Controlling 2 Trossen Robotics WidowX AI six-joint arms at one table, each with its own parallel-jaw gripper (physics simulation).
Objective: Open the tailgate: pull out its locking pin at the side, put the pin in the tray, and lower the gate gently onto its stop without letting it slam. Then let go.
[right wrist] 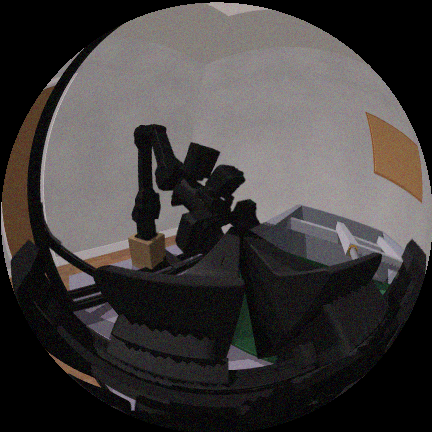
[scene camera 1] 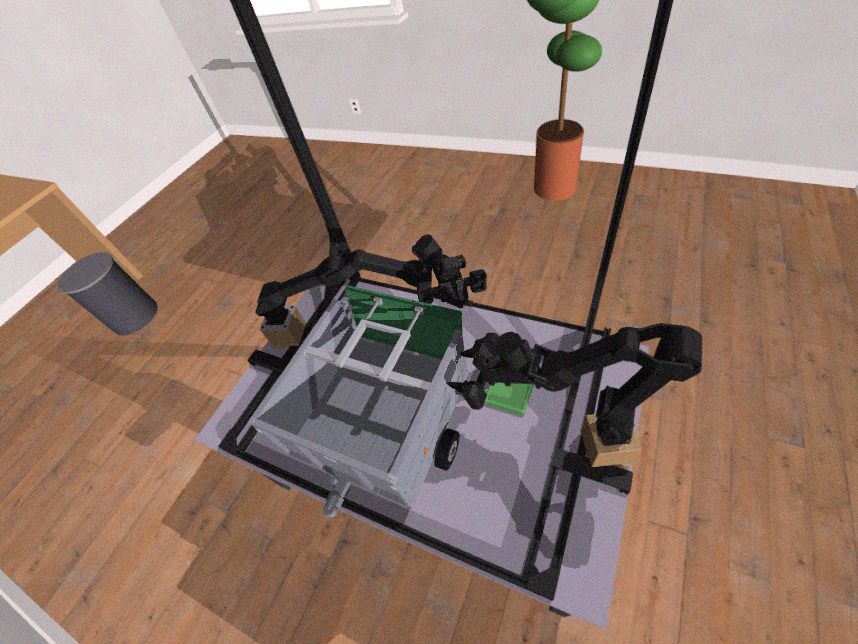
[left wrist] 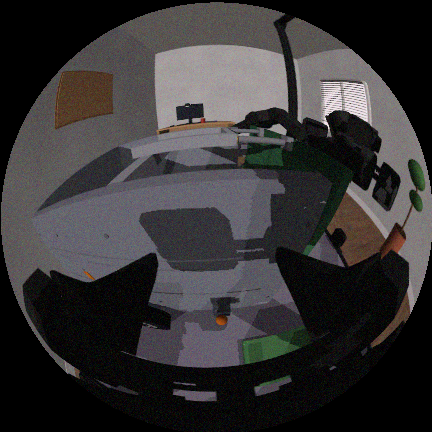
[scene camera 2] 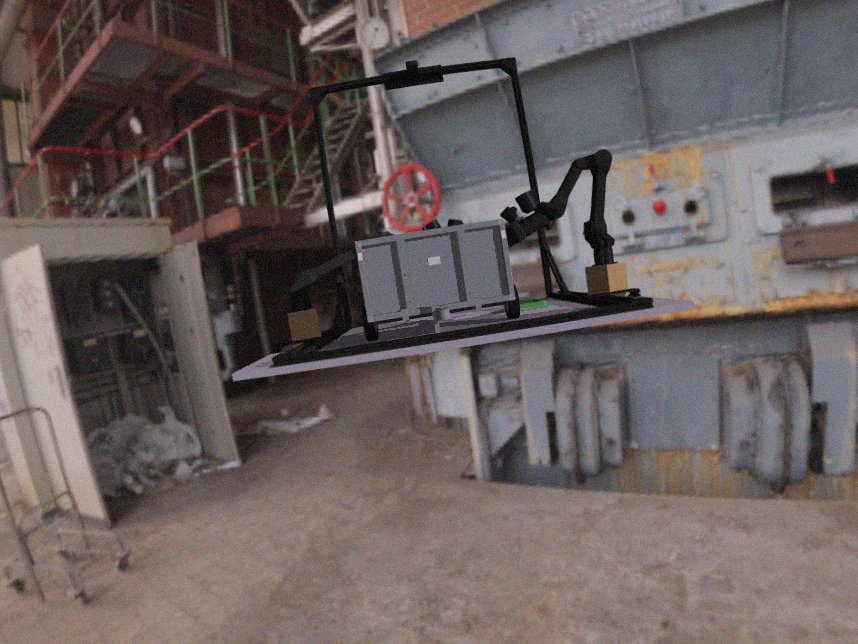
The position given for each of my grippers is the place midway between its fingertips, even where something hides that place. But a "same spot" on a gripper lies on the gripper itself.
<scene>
my left gripper: right wrist; scene camera 1; left wrist 217, 257; scene camera 2 490, 248
same spot on green tailgate: (left wrist: 303, 157) = (scene camera 1: 435, 315)
same spot on my left gripper: (scene camera 1: 459, 386) = (right wrist: 257, 219)
</scene>
